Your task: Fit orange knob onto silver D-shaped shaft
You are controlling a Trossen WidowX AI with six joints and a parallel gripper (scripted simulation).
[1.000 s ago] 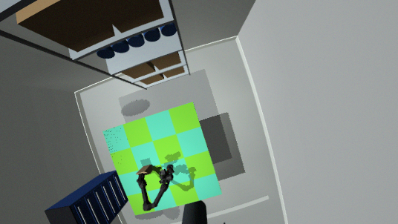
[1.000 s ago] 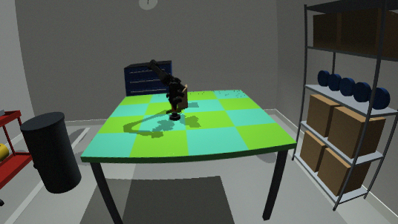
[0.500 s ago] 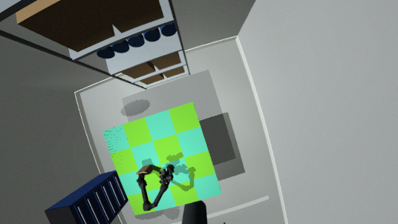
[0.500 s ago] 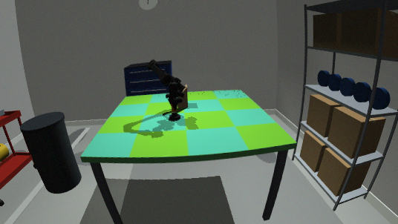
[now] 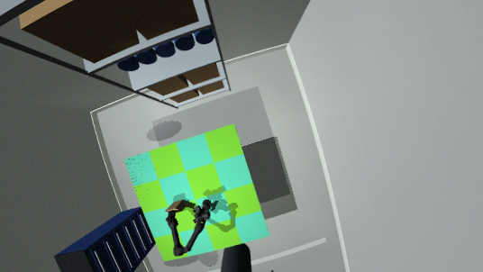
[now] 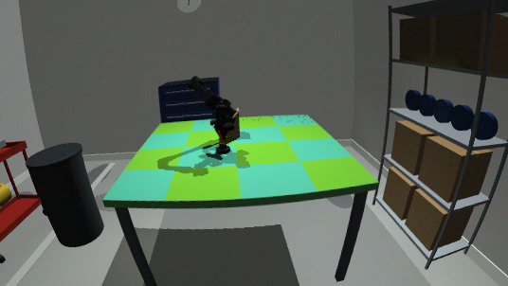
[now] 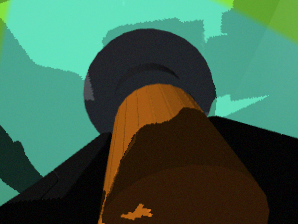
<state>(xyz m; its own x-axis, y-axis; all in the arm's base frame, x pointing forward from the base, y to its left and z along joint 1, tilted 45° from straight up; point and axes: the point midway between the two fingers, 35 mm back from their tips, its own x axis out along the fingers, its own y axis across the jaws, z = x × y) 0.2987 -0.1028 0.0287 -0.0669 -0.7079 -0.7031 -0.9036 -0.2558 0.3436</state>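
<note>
Right now my gripper tip is 3 cm below the orange knob. The rest, counted from my gripper tip: dark round pedestal (4 cm below).
</note>
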